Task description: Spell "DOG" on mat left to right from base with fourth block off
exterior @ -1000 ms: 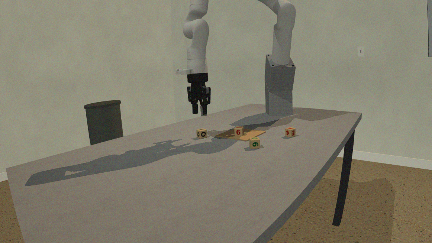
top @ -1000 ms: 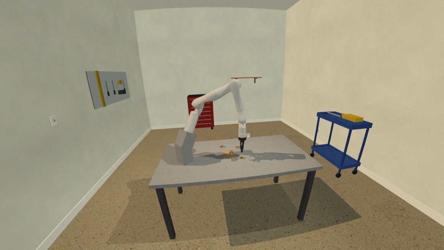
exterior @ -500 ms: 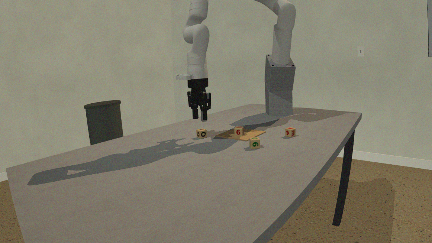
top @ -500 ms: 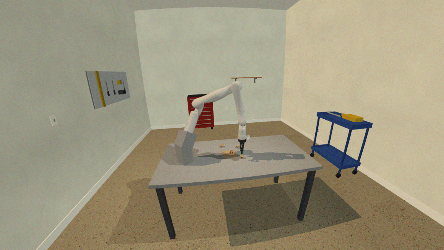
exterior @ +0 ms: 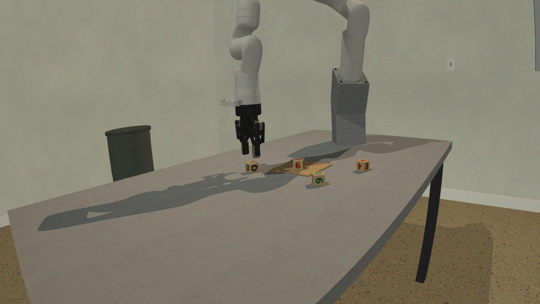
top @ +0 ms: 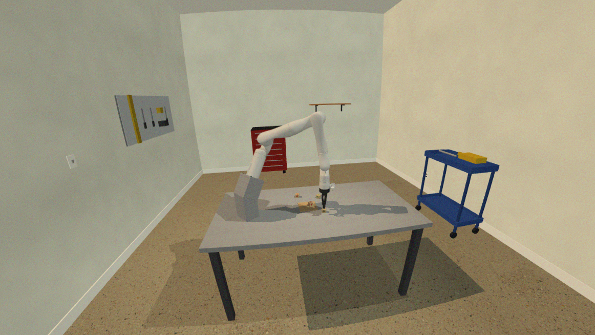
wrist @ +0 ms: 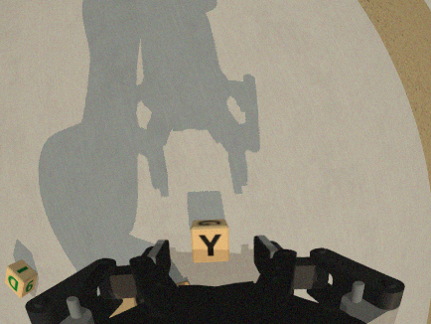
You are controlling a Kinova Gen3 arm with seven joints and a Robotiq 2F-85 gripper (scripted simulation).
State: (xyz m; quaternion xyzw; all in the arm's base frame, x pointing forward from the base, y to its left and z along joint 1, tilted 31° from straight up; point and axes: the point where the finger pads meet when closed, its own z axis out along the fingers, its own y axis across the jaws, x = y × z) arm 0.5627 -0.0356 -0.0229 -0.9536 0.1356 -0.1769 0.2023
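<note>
Right now the G block is 5 cm below my hand. The rest, counted from my hand: O block: 10 cm to the left, 9 cm behind, 4 cm below; tan mat: 12 cm behind, 9 cm to the left, 6 cm below; D block: 24 cm to the left, 5 cm below, 2 cm behind.
</note>
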